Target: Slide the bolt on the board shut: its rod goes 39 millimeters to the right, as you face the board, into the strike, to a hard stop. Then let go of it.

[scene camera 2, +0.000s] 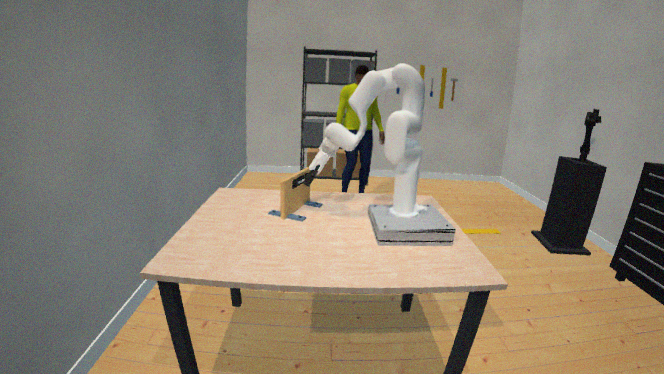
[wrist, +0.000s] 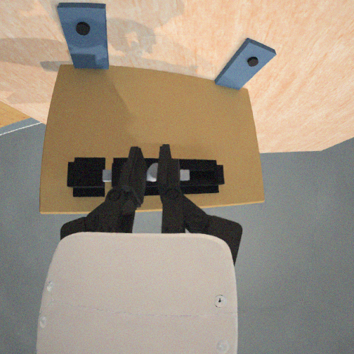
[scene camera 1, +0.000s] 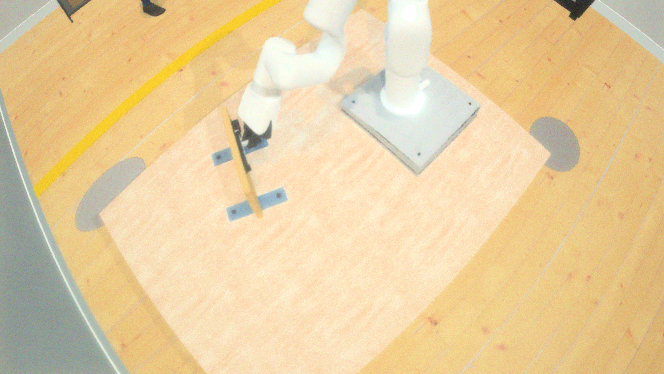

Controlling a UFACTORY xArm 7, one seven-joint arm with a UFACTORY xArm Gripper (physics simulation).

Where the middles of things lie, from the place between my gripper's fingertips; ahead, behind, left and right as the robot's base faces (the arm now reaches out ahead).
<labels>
Now: the wooden board (scene camera 1: 255,204) 40 mm below my hand, 40 mm ahead of it and 10 mm to the left of it.
</labels>
